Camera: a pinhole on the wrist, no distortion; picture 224 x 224 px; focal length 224.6 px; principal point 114.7 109.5 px. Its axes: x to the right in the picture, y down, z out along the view. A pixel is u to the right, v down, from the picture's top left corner.
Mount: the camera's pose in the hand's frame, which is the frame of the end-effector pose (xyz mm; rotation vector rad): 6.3 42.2 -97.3 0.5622 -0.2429 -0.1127
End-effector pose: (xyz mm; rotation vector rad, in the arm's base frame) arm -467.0 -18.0 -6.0 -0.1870 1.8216 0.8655
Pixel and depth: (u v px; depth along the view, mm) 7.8 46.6 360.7
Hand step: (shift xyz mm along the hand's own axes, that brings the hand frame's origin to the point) -256.5 -198.4 109.6
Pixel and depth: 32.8 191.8 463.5
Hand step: -269.8 -23.9 340.5
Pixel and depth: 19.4 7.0 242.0
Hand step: -159.7 -157.3 20.9
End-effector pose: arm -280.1 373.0 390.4 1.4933 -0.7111 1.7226
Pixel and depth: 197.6 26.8 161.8
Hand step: 19.8 -101.2 14.7
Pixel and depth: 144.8 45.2 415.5
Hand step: -51.9 -280.7 189.5
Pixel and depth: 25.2 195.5 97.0
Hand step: -54.6 30.3 -5.5
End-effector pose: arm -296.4 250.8 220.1 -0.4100 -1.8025 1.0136
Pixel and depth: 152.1 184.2 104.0
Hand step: -2.5 14.9 9.9
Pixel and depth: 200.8 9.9 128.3
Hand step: 18.4 -79.9 -13.3
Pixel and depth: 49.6 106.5 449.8
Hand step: -235.9 -171.4 241.9
